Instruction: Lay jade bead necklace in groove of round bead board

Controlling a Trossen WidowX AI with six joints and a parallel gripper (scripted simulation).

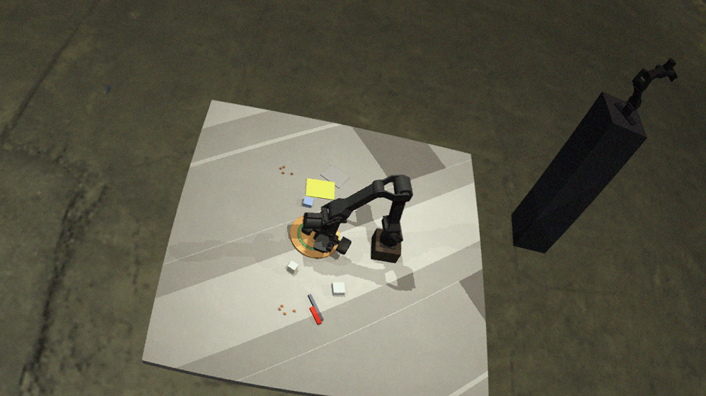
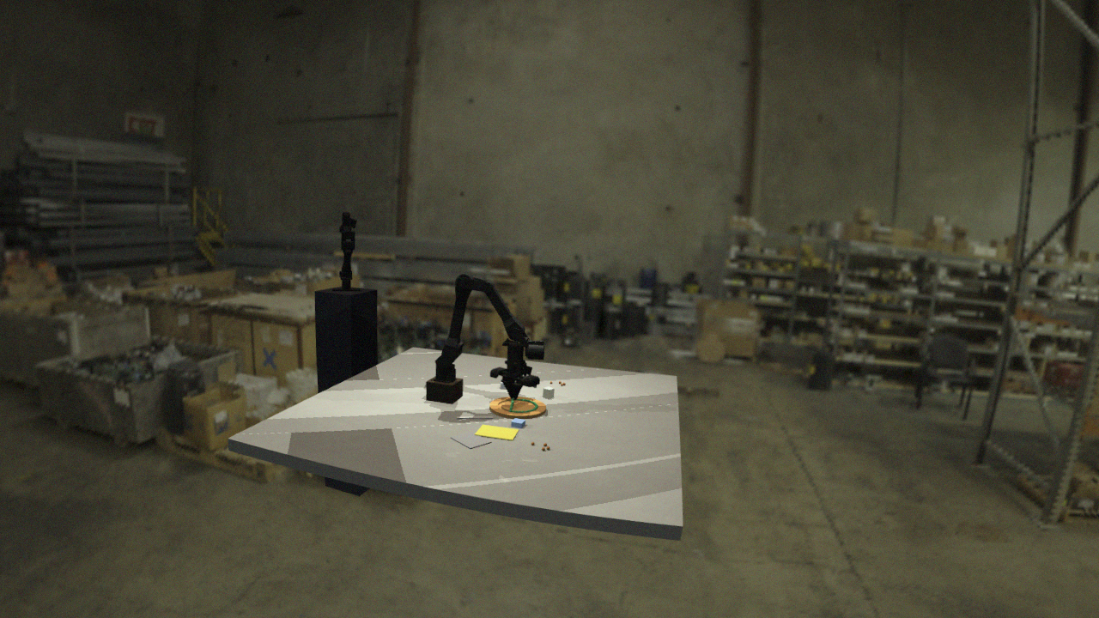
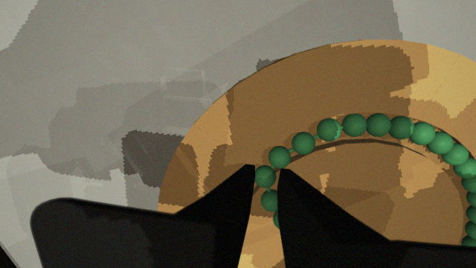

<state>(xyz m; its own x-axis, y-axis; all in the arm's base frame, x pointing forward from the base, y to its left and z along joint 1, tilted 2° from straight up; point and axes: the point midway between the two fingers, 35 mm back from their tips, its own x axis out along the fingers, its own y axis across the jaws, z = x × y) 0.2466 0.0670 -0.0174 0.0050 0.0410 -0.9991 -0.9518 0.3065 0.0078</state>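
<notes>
Right now the blue block is 20 cm to the right of my gripper tip, 9 cm ahead of it and 1 cm below it. Round my gripper tip: red-handled tool: 27 cm to the left, 2 cm behind, 1 cm below; white strip: 20 cm to the right, 7 cm behind, 1 cm below; cream cube: 12 cm to the left, 10 cm ahead.
</notes>
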